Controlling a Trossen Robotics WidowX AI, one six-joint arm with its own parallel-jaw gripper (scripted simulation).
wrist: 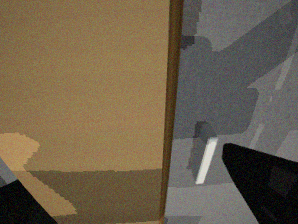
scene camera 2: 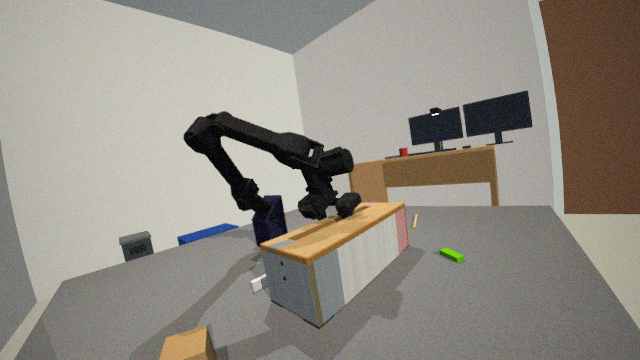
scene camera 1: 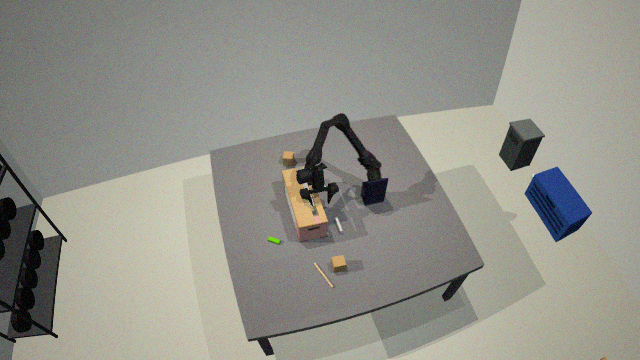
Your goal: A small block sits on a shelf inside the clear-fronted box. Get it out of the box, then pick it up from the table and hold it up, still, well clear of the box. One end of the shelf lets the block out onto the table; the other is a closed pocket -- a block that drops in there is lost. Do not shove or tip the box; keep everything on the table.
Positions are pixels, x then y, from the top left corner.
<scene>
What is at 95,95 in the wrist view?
A long box.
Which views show the long box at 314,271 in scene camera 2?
The wrist view, scene camera 2 and scene camera 1: all of them.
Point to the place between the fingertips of my gripper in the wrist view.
At 154,156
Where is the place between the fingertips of my gripper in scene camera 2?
338,227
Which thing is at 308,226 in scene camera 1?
A long box.
</scene>
